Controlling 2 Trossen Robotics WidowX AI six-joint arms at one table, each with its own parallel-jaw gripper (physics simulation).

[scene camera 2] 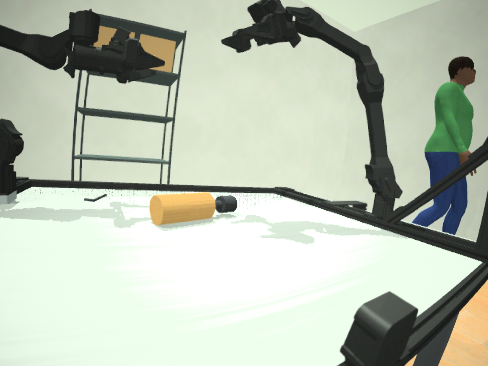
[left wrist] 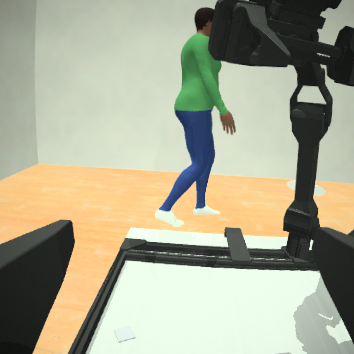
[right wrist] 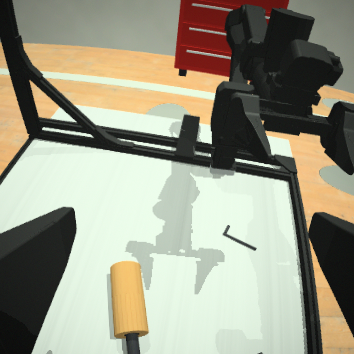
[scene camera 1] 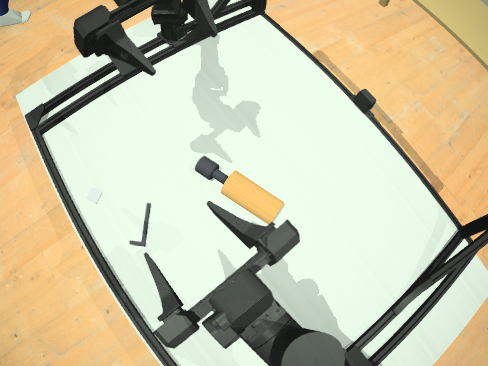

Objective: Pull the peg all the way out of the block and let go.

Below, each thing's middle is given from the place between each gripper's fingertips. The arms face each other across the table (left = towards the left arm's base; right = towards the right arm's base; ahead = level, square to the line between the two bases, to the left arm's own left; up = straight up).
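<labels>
My right gripper is 70 mm to the right of the wooden cylinder block (scene camera 2: 164,209), 90 mm past it, and it's 400 mm above it.
As for my left gripper, that's 320 mm above the wooden cylinder block, 100 mm to the left of it and 160 mm past it.
</labels>
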